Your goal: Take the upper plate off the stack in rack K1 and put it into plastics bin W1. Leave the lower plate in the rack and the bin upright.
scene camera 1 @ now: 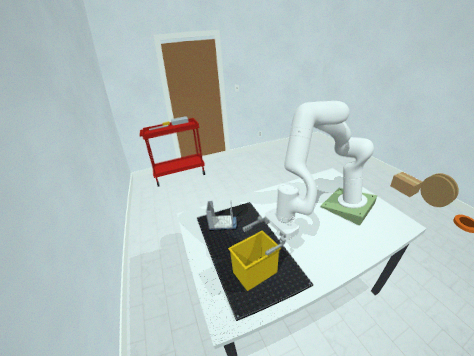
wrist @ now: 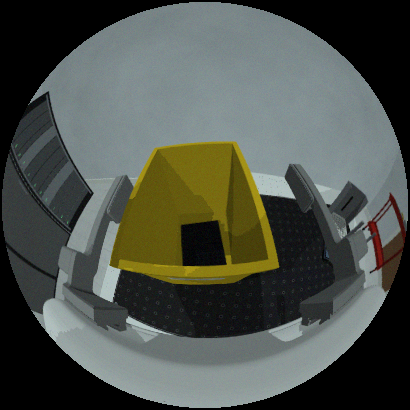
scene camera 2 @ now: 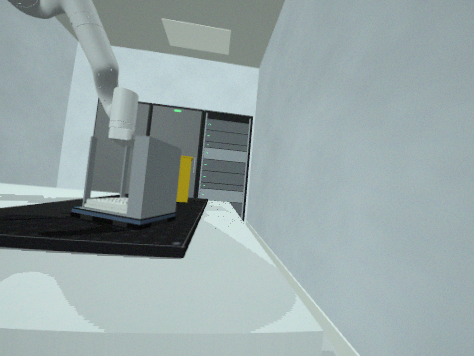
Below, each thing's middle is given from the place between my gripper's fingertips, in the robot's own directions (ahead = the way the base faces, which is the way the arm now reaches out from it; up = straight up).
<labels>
My hand is 11 cm above the yellow bin W1 [scene camera 1: 250,271], 2 cm to the right of it and 1 cm short of it. The rest, counted from my hand: black plate [wrist: 201,245]: 19 cm below, 2 cm to the left, 1 cm behind.
</labels>
